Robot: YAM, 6 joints.
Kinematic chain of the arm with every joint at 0, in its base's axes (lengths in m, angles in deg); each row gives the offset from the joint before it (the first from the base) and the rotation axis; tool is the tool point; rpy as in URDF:
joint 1: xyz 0 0 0.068 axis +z
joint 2: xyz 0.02 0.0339 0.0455 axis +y
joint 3: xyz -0.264 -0.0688 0 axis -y
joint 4: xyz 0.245 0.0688 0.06 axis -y
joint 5: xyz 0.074 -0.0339 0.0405 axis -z
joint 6: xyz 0.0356 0 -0.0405 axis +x
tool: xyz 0 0 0 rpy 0 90 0
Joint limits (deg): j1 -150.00..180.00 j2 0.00..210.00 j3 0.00..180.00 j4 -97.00..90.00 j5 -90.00..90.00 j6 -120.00..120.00
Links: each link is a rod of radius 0.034 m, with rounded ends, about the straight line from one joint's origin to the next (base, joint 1, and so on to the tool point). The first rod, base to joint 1, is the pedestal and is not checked.
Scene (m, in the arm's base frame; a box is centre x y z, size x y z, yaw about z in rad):
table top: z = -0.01
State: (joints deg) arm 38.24 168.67 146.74 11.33 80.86 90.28
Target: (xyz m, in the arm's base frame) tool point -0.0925 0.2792 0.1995
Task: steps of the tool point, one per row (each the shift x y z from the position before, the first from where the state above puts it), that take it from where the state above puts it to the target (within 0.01 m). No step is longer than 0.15 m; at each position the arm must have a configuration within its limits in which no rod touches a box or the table.
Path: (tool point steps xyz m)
1: -0.0884 0.0738 0.0254
2: -0.1028 0.0444 0.0227
3: -0.1073 0.0125 0.0191
4: -0.1015 -0.0181 0.0139
5: -0.0866 -0.0443 0.0080
6: -0.0649 -0.0634 0.0013
7: -0.0394 -0.0737 -0.0058

